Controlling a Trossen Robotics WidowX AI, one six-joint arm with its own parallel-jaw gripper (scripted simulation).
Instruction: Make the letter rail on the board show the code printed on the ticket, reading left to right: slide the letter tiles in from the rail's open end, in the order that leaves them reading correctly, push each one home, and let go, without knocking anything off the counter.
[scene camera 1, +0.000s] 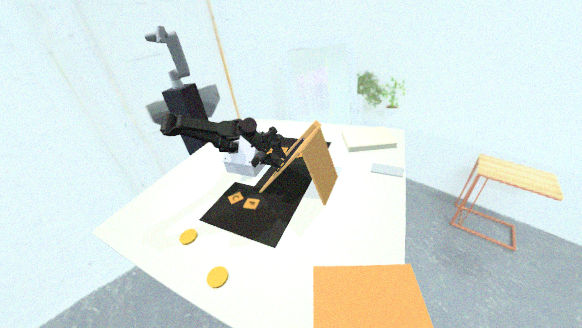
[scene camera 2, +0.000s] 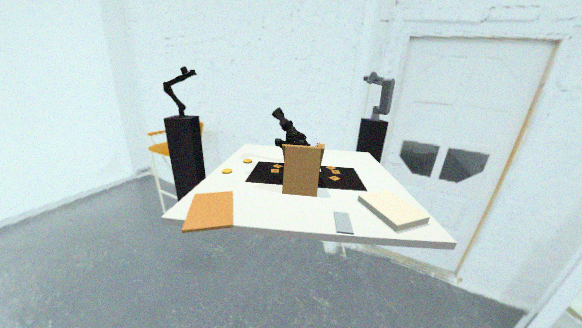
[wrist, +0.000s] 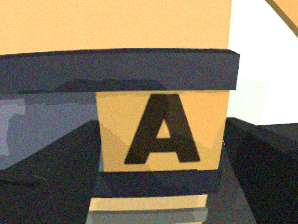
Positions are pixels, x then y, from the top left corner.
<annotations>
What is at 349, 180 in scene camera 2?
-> A black mat.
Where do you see an orange pad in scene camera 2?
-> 210, 211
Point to the gripper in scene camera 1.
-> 283, 163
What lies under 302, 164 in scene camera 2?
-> A board.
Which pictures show the cream slab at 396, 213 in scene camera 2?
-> Scene camera 1 and scene camera 2 only.
</annotations>
